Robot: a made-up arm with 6 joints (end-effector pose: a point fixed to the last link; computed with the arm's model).
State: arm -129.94 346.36 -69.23 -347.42 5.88 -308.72
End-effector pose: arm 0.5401 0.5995 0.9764 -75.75 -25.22 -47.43
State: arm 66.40 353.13 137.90 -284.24 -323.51 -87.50
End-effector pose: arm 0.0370 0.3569 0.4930 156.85 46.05 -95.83
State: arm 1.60 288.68 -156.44 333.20 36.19 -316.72
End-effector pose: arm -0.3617 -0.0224 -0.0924 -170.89 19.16 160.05
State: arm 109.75 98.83 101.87 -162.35 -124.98 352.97
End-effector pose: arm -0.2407 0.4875 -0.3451 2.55 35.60 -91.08
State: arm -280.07 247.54 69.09 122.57 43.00 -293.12
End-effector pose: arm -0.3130 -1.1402 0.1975 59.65 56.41 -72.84
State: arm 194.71 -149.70 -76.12 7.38 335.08 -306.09
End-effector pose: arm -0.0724 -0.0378 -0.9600 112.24 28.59 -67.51
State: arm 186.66 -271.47 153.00 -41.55 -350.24 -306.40
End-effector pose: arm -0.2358 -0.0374 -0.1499 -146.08 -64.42 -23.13
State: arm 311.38 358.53 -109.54 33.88 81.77 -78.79
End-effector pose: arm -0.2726 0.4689 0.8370 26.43 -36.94 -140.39
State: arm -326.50 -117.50 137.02 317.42 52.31 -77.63
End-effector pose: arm -0.3358 -0.2835 0.2527 -67.56 -1.65 -92.58
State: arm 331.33 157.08 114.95 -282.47 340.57 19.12
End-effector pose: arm -0.2800 0.1294 -0.6106 -92.21 6.67 80.04
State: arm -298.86 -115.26 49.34 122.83 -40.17 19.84
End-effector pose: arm -0.5529 -1.1110 0.0589 -47.25 21.63 -145.72
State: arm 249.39 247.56 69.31 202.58 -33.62 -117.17
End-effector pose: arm 0.4379 1.0036 0.2968 -13.40 10.25 -31.14
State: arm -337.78 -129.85 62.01 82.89 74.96 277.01
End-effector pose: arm -1.0670 -0.2587 -0.1872 -64.85 -60.61 11.48
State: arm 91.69 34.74 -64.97 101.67 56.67 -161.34
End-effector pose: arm -0.1482 0.1458 1.2377 29.26 -63.47 -3.04
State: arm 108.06 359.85 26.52 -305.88 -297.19 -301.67
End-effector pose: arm -0.2190 0.2531 1.3645 79.59 10.05 -116.69
